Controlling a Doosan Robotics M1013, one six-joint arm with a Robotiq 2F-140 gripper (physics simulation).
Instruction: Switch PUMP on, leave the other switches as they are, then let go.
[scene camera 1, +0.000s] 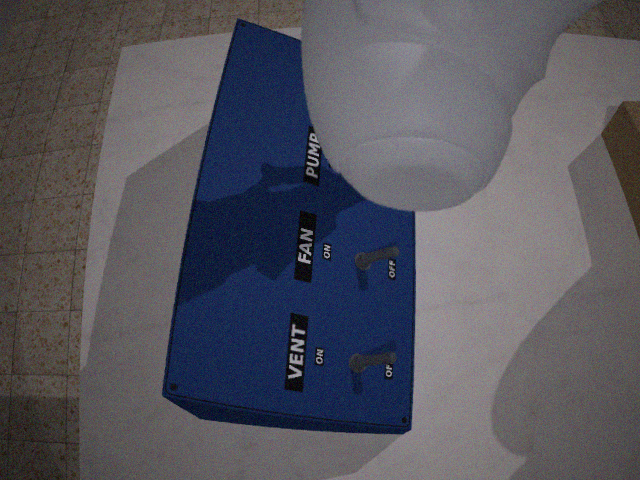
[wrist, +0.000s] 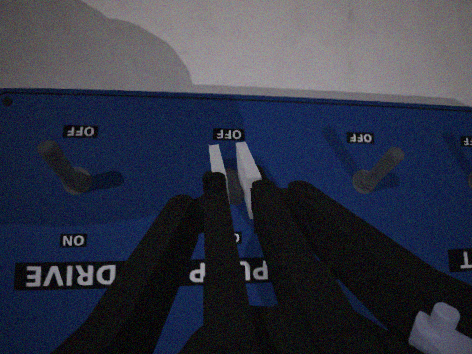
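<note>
From the wrist you can see a fan lever (wrist: 394, 155) and a drive lever (wrist: 49, 150), and the gripper (wrist: 228, 159) is there too.
</note>
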